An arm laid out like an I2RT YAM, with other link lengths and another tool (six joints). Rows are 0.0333 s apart.
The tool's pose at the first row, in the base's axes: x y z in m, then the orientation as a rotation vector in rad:
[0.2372 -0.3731 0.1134 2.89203 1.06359 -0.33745]
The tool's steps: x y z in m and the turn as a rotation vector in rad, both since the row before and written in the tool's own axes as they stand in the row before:
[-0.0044 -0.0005 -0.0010 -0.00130 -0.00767 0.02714]
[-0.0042 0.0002 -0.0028 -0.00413 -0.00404 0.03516]
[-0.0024 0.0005 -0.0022 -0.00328 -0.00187 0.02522]
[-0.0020 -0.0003 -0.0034 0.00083 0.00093 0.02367]
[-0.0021 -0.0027 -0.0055 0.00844 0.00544 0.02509]
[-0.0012 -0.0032 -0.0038 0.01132 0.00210 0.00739]
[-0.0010 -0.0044 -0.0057 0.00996 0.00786 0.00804]
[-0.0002 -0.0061 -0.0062 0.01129 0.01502 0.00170]
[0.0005 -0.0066 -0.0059 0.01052 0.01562 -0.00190]
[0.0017 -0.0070 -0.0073 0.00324 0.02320 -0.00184]
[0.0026 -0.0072 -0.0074 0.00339 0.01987 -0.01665]
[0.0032 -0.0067 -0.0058 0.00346 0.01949 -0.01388]
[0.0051 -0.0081 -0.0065 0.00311 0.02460 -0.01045]
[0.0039 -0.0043 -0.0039 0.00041 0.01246 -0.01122]
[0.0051 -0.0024 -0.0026 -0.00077 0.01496 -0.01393]
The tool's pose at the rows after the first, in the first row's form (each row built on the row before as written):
[0.2338 -0.3754 0.1153 2.89869 1.02204 -0.34620]
[0.2313 -0.3778 0.1190 2.90709 0.96873 -0.34758]
[0.2302 -0.3793 0.1217 2.91272 0.93060 -0.34686]
[0.2291 -0.3797 0.1255 2.92229 0.89552 -0.34453]
[0.2270 -0.3779 0.1313 2.94080 0.85940 -0.33977]
[0.2250 -0.3754 0.1353 2.95446 0.84947 -0.34232]
[0.2230 -0.3716 0.1411 2.96948 0.83898 -0.33576]
[0.2209 -0.3659 0.1473 2.98664 0.83882 -0.31960]
[0.2190 -0.3595 0.1532 3.00209 0.84407 -0.30208]
[0.2181 -0.3522 0.1604 -3.01177 -0.84845 0.26925]
[0.2178 -0.3444 0.1676 -2.99755 -0.87020 0.23996]
[0.2178 -0.3368 0.1732 -2.98435 -0.88760 0.21146]
[0.2185 -0.3271 0.1795 -2.97200 -0.89936 0.17535]
[0.2198 -0.3213 0.1833 -2.96363 -0.91433 0.15651]
[0.2229 -0.3165 0.1856 -2.95426 -0.93329 0.13341]

